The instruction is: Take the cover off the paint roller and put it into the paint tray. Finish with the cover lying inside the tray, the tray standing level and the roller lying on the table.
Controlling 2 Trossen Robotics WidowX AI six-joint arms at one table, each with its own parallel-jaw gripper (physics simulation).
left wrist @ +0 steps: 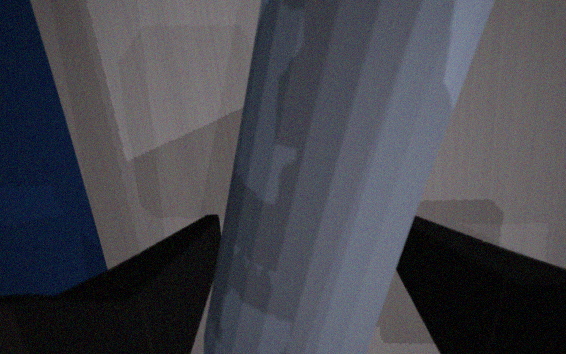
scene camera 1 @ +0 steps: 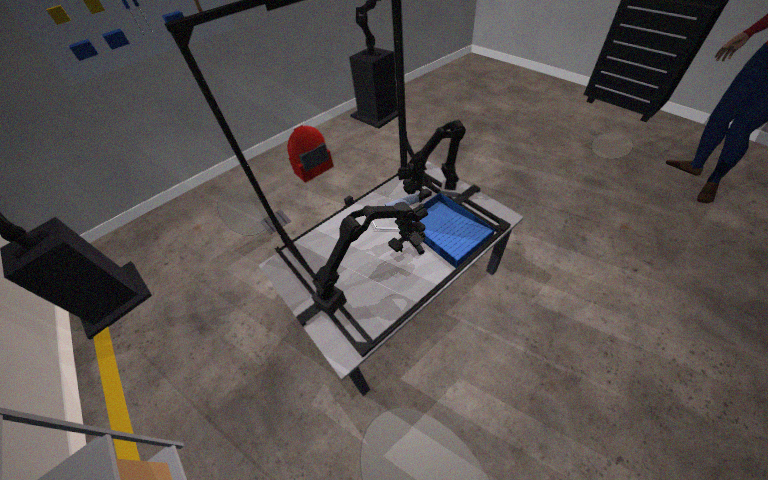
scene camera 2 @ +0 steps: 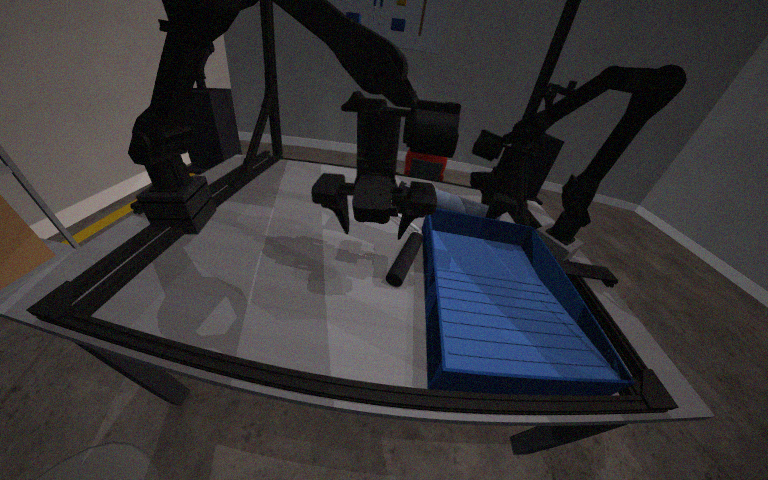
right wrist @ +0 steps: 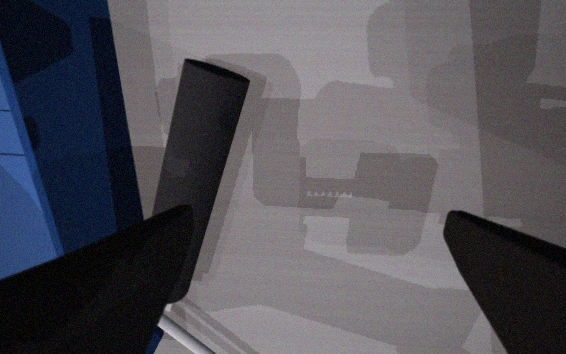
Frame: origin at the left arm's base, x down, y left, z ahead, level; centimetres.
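Seen in the pictures: left gripper, fingertip midpoint: [left wrist: 301,223] [scene camera 1: 416,199]; right gripper, fingertip midpoint: [scene camera 1: 408,245] [scene camera 2: 372,235] [right wrist: 318,219]; left arm's base at its link origin: [scene camera 1: 450,186] [scene camera 2: 560,235]; right arm's base at its link origin: [scene camera 1: 327,294] [scene camera 2: 172,185].
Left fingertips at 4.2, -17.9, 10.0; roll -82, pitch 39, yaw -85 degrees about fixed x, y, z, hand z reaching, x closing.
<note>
Pixels of each thing's top centre, then the offset from my left fingertips to it, as dx, dy, dz. "*": a spot on its surface instead.
- light blue roller cover at its top centre: [scene camera 2: 462,198] [scene camera 1: 404,198] -4.1, -6.1, +4.4
- roller's dark handle at a spot on its surface: [right wrist: 204,125] [scene camera 2: 397,265] * -1.9, +7.9, +35.4
- blue paint tray at its top centre: [scene camera 2: 507,271] [scene camera 1: 447,223] -5.2, +19.9, +19.8
The light blue roller cover [scene camera 1: 403,201] [scene camera 2: 450,201] [left wrist: 330,150] lies at the back of the table. My left gripper [left wrist: 301,223] is shut on it, one finger on each side. Whether the cover is still around the roller's cage is hidden. The roller's dark handle [scene camera 2: 404,263] [right wrist: 204,125] lies on the table beside the tray; its wire frame [scene camera 1: 385,229] [right wrist: 187,334] runs back from it. My right gripper [scene camera 1: 407,247] [scene camera 2: 373,233] [right wrist: 318,219] is open and empty above the table, left of the handle in scene camera 2. The blue paint tray [scene camera 1: 441,254] [scene camera 2: 433,333] stands level.
The dark rails [scene camera 2: 294,376] of the frame run along the table's edges. The tray fills the table's right side in scene camera 2, close to the handle. A red mask [scene camera 1: 303,142] with a dark window shows beyond the table. Frame posts [scene camera 1: 220,121] rise behind the table.
</note>
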